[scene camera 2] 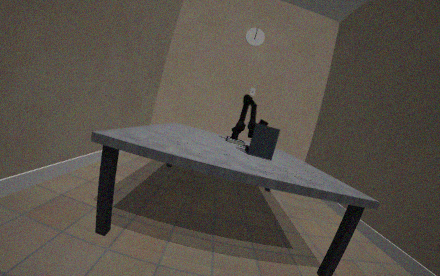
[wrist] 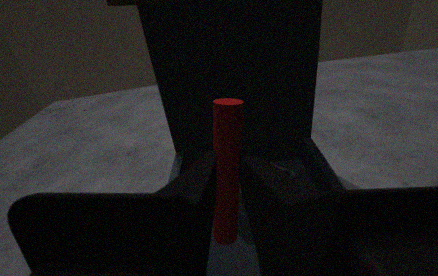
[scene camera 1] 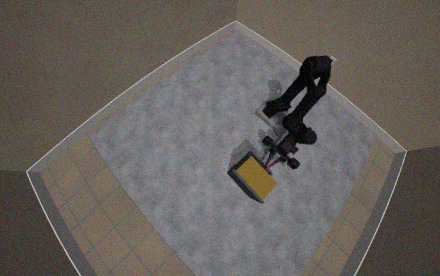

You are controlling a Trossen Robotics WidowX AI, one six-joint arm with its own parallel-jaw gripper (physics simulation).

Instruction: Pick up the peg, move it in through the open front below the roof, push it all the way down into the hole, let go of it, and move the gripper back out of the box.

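Places are measured from the arm's base along level axes (x back, y right, z up), in centimetres.
Pixels of known places: gripper, between the fingertips: [wrist: 227, 159] [scene camera 1: 267, 166]; arm's base, origin of its link: [scene camera 2: 233, 138] [scene camera 1: 269, 111].
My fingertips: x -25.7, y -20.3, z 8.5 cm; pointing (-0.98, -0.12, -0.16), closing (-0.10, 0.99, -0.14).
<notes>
Ahead of a thing's pixels: the offset from my fingertips to its top centre. Level surfaces: height alone.
The red peg {dx +0.0, dy -0.1, dz +2.9 cm} [scene camera 1: 267, 166] [wrist: 227, 125] is upright between the fingers, its top end above them and its lower end below. My gripper [scene camera 1: 269, 164] [wrist: 227, 159] is shut on the peg, at the open front of the box, close to the edge of the roof. The dark box {dx -5.8, dy +1.1, dz +8.4 cm} [scene camera 1: 245, 187] [scene camera 2: 264, 142] [wrist: 240, 55] stands on the table with its yellow roof {dz +8.4 cm} [scene camera 1: 255, 178] on top; its back wall rises behind the peg in the wrist view. The hole does not show; the fingers and peg cover much of the box's floor. In scene camera 2 the box hides the fingers and peg.
The box's low right side wall [wrist: 325, 162] shows beyond the right finger. The arm [scene camera 1: 305, 95] [scene camera 2: 254, 115] reaches over the grey table [scene camera 1: 175, 150] [scene camera 2: 175, 145] from behind the box's open front. Shadows of the arm and box lie on the table.
</notes>
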